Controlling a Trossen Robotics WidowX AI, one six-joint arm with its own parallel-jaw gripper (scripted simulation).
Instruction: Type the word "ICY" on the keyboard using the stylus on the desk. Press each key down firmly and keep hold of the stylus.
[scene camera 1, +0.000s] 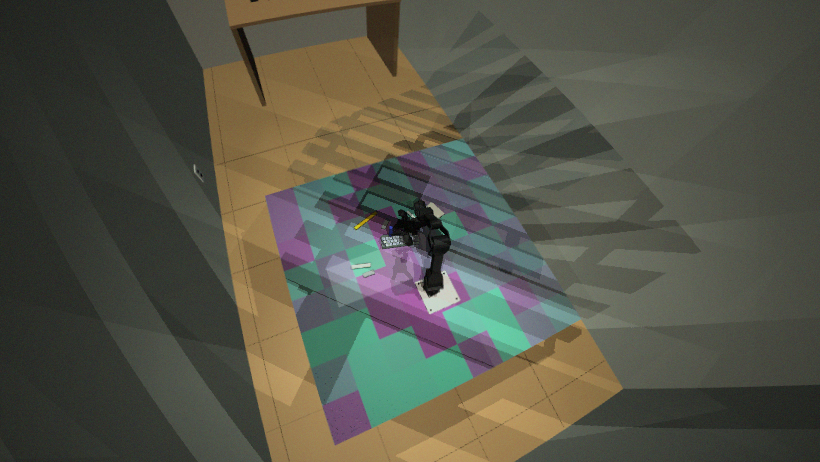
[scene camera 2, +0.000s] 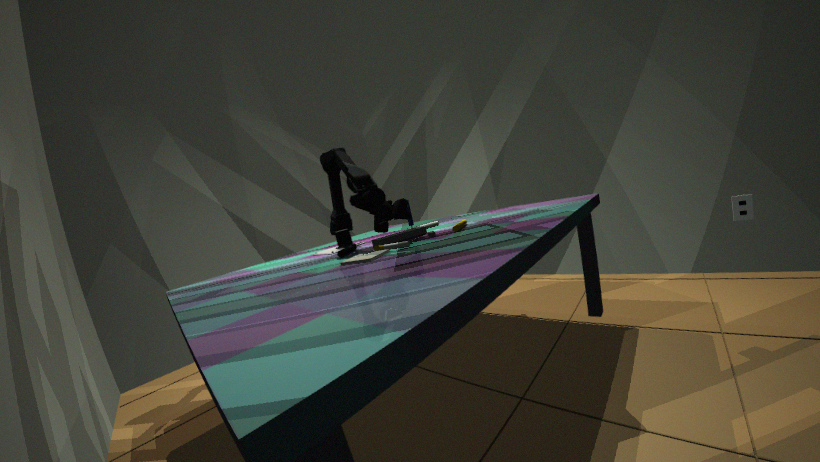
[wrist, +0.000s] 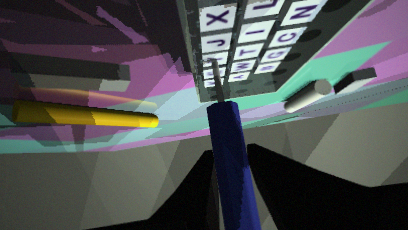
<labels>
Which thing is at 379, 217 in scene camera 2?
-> My gripper.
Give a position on a yellow rod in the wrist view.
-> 25, 111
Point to my gripper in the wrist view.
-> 230, 154
</labels>
